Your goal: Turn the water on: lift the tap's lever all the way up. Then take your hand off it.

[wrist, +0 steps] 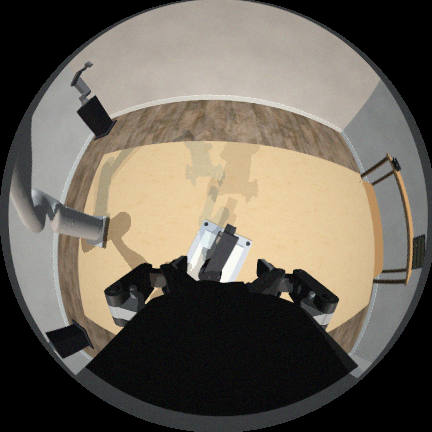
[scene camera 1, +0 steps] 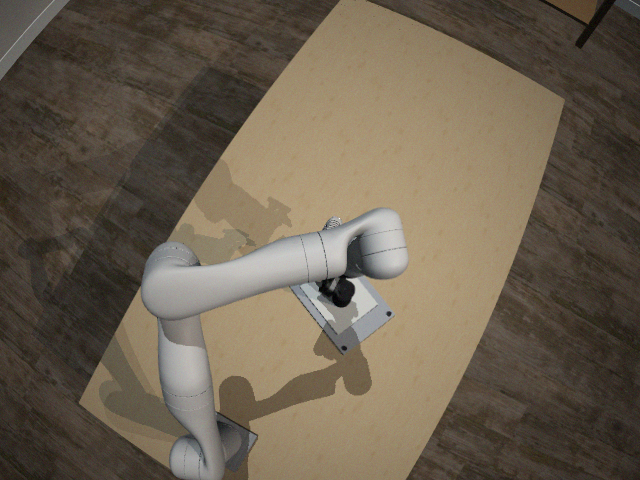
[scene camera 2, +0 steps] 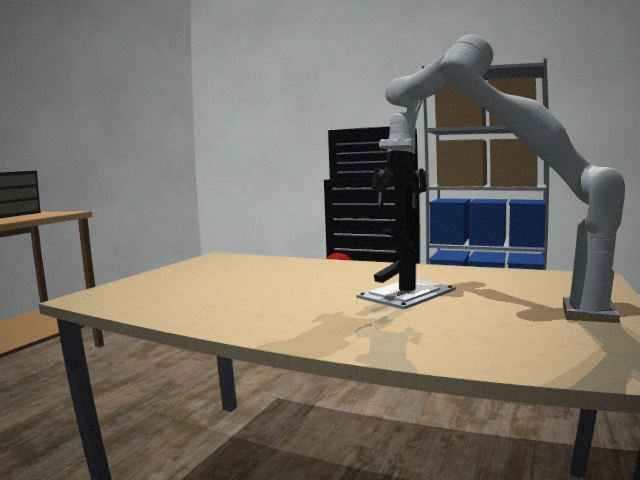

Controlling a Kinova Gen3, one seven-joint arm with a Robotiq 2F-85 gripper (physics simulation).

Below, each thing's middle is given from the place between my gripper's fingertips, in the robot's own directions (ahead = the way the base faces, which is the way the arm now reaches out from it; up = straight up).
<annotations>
The black lever [wrist: 211,270] lies 9 cm below my hand, 1 cm to the right of it and 1 cm behind it. Round my hand: grey plate [scene camera 1: 380,314]: 24 cm below, 3 cm to the right, 2 cm behind.
</annotations>
